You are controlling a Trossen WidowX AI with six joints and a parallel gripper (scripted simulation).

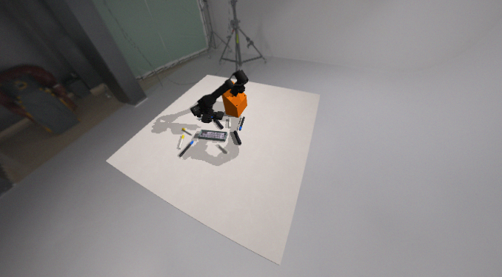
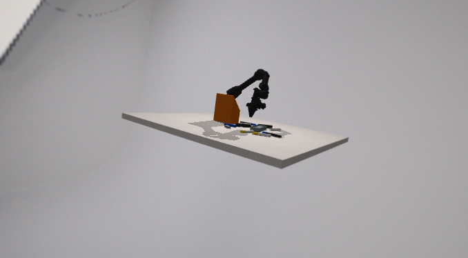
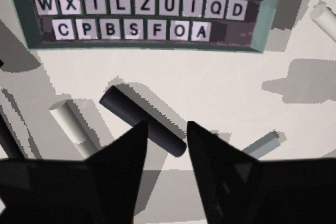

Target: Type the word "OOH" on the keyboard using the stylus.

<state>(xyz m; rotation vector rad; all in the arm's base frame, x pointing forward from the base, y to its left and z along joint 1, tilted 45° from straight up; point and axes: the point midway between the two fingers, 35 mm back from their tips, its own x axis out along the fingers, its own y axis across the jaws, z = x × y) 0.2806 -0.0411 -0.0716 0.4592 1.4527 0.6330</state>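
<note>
Now: the stylus 15 cm behind my gripper tip, 9 cm to the right of it and 8 cm below it. Round my gripper tip: grey block: 17 cm to the right, 9 cm behind, 8 cm below.
</note>
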